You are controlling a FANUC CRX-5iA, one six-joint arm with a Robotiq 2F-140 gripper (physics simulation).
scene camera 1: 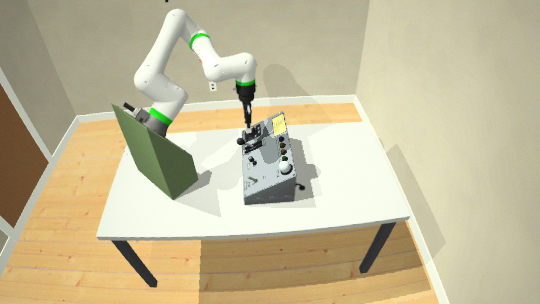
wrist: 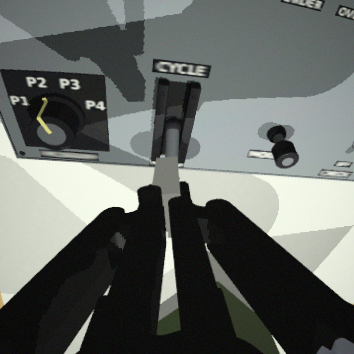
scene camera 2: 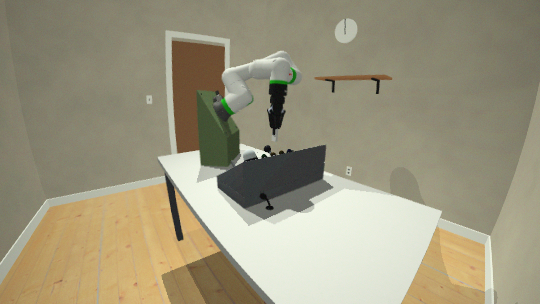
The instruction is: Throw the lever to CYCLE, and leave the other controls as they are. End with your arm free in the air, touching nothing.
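Frame: origin at the arm's base, x ahead, y left, z up, level; millimetres.
Where they show: gripper, fingertip midpoint: (scene camera 1: 248,132) (wrist: 167,173) (scene camera 2: 274,141); arm's base, origin of the base link: (scene camera 1: 152,129) (scene camera 2: 219,112).
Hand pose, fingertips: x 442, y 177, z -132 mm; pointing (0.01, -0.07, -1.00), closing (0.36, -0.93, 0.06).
Observation:
Each offset is from my fingertips to the centre of the thing. "spot": to the spot under its first point.
A grey control console (scene camera 1: 267,187) (scene camera 2: 285,177) stands on the table. The CYCLE lever @(70 mm down, 17 mm back, 12 mm right) (scene camera 1: 240,141) (scene camera 2: 267,148) (wrist: 171,139) has a grey shaft in a black slotted housing and a black ball knob. It leans out toward the console's low edge, on the green stand's side. In the wrist view its shaft shows below the CYCLE label @(spot: 70 mm down, 78 mm ahead, 6 mm left) (wrist: 181,68), and its knob is hidden behind the fingertips. My gripper (scene camera 1: 248,130) (scene camera 2: 275,136) (wrist: 167,173) is shut and empty, pointing down close by the lever. I cannot tell if it touches the lever.
A rotary selector @(85 mm down, 8 mm back, 112 mm left) (wrist: 51,132) marked P1 to P4 sits beside the lever. A small black toggle @(86 mm down, 39 mm ahead, 124 mm right) (wrist: 285,154) is on the other side. A yellow card @(23 mm down, 148 mm ahead, 106 mm left) (scene camera 1: 279,125), a white dome @(spot: 13 mm up, 208 mm ahead, 244 mm right) (scene camera 1: 285,167) and a side crank @(spot: 189 mm down, 291 mm ahead, 184 mm right) (scene camera 1: 301,187) (scene camera 2: 266,200) are on the console. A green stand (scene camera 1: 165,160) (scene camera 2: 215,140) carries the arm.

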